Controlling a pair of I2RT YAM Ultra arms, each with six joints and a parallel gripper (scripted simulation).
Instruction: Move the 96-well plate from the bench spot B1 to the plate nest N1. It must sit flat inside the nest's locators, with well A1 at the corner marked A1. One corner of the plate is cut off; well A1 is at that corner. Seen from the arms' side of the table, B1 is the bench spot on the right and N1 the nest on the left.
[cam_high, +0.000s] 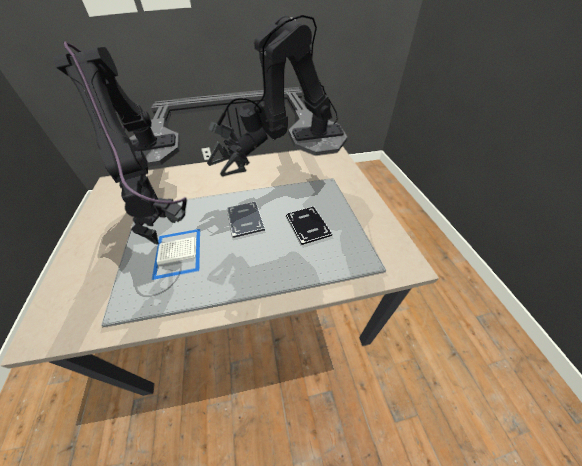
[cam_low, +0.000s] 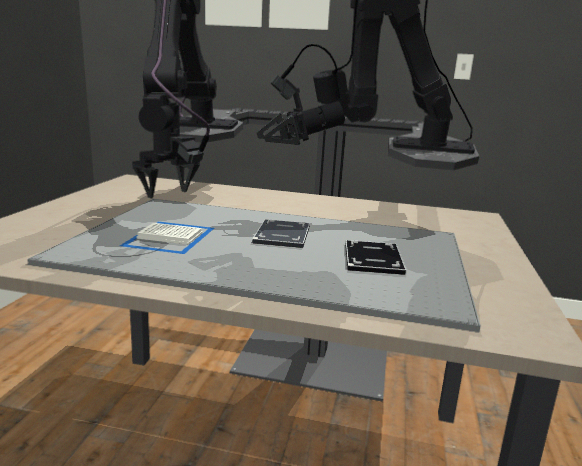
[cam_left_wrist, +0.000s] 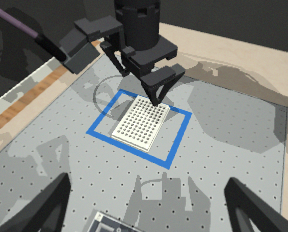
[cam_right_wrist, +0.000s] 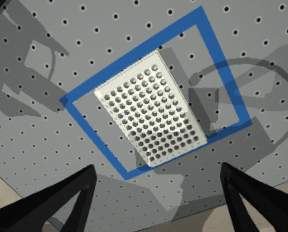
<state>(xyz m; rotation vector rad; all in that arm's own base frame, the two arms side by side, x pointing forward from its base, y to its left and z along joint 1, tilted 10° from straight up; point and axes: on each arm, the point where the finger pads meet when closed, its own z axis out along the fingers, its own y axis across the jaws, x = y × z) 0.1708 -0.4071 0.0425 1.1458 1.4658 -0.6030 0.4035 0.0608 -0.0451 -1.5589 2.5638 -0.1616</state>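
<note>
Now: right hand 100 mm above the white 96-well plate. Also, from my right hand: black plate nest 80 mm behind, 480 mm to the left, 100 mm below.
</note>
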